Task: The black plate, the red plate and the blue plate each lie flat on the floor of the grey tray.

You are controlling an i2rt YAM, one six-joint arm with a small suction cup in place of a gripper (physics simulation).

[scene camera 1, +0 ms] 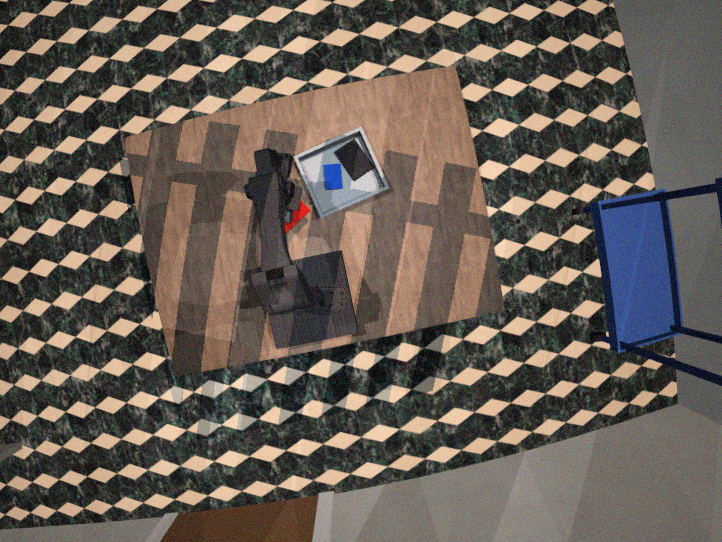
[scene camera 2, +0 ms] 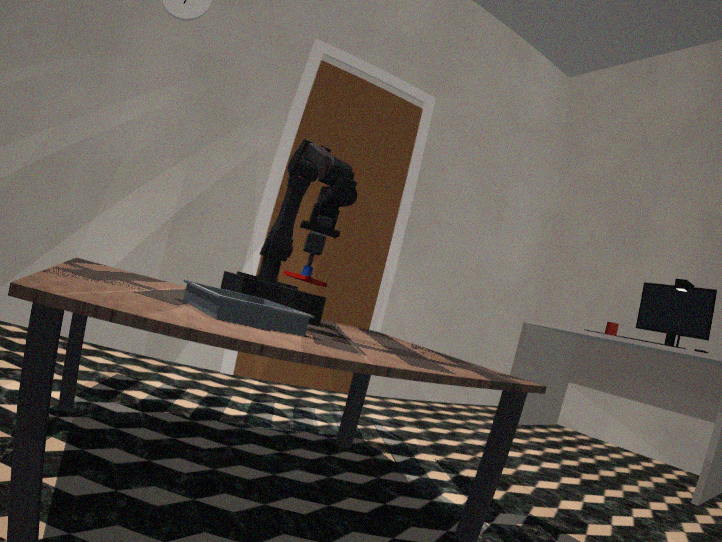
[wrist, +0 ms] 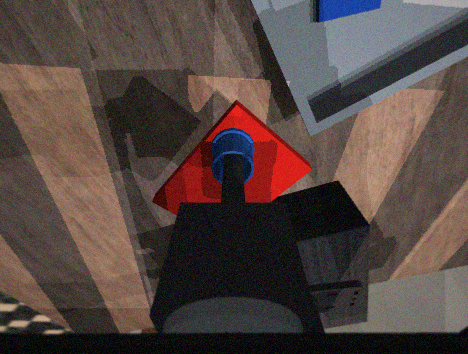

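Where they show: hand, tool point: point(scene camera 2: 304, 280) point(wrist: 233, 140); arm's base, link origin: point(scene camera 2: 266, 282).
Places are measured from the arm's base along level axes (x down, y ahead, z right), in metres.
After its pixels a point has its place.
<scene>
My suction cup point(scene camera 2: 306, 271) point(wrist: 233, 156) @(y 0.302, x -0.034, z -0.056 m) holds the red plate point(scene camera 1: 300, 213) @(y 0.267, x -0.045, z -0.030 m) point(scene camera 2: 314, 281) @(y 0.303, x -0.037, z -0.082 m) point(wrist: 290, 164) @(y 0.283, x -0.046, z -0.018 m) by its top face, about level and in the air above the table. In scene camera 1 the red plate is beside the grey tray, partly hidden under the arm. The grey tray point(scene camera 1: 354, 208) @(y 0.302, x 0.042, z 0.128 m) point(scene camera 2: 256, 315) @(y 0.515, x 0.066, z 0.073 m) point(wrist: 313, 125) @(y 0.270, x 0.041, z 0.027 m) stands on the table. Inside it, the blue plate point(scene camera 1: 333, 176) @(y 0.403, x 0.079, z 0.065 m) point(wrist: 347, 6) @(y 0.368, x 0.078, z 0.064 m) lies flat left of the middle, and the black plate point(scene camera 1: 354, 158) @(y 0.464, x 0.078, z 0.137 m) is near the far right corner. In scene camera 2 the tray's walls hide both plates. Whether the black plate lies fully flat is hard to tell.
The wooden table point(scene camera 1: 431, 116) @(y 0.617, x 0.091, z 0.408 m) point(scene camera 2: 145, 312) @(y 0.716, x 0.091, z 0.287 m) carries the tray and the arm's dark base point(scene camera 1: 314, 326) @(y -0.090, x 0.001, z -0.001 m) point(scene camera 2: 303, 298) @(y 0.116, x 0.018, z -0.106 m). The tray's raised walls lie close to the held plate in scene camera 1. A blue chair-like frame point(scene camera 1: 641, 268) stands off the table's right side.
</scene>
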